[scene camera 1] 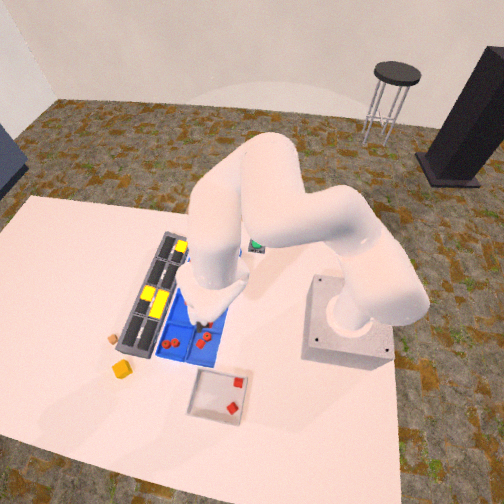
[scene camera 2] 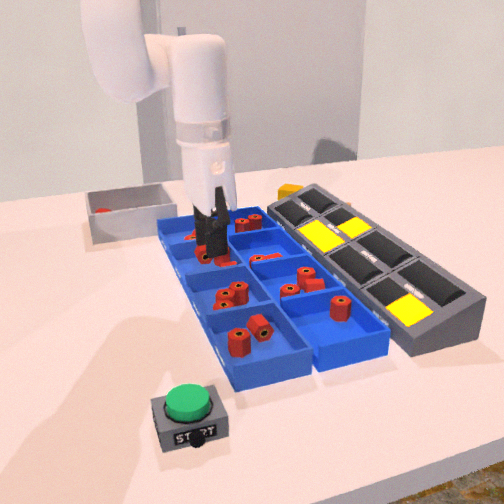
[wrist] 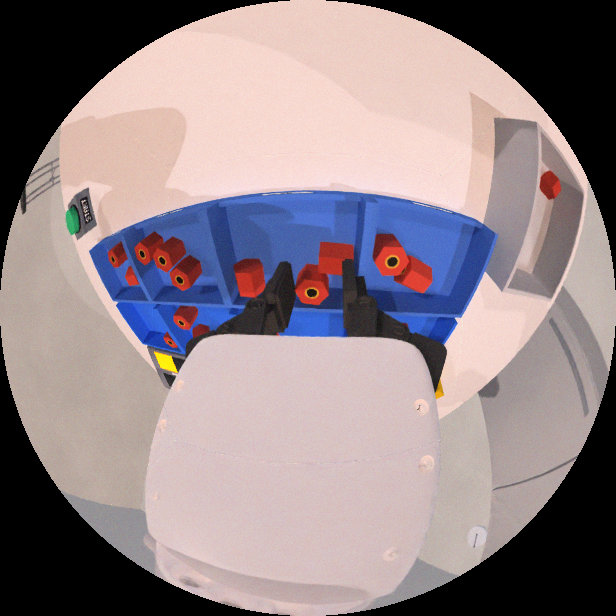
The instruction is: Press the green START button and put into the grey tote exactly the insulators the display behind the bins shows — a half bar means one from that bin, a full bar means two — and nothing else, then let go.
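The blue bin tray (scene camera 2: 270,285) holds red insulators in its compartments. My gripper (scene camera 2: 214,239) is down inside the second compartment from the far end, on the tote side. In the wrist view its fingers (wrist: 314,281) stand open on either side of one red insulator (wrist: 312,290). The grey tote (scene camera 1: 218,396) holds two red insulators (scene camera 1: 238,382) (scene camera 1: 232,408). The display (scene camera 2: 372,260) shows a full yellow bar (scene camera 2: 320,235), a half bar beside it (scene camera 2: 354,226), and a half bar in the near row (scene camera 2: 409,309). The green START button (scene camera 2: 188,402) is in front of the tray.
A yellow cube (scene camera 1: 122,369) and a small orange cube (scene camera 1: 113,339) lie on the table beyond the display. The robot base (scene camera 1: 347,325) stands to the right of the tray. A stool (scene camera 1: 395,100) and a black cabinet (scene camera 1: 470,125) stand on the floor.
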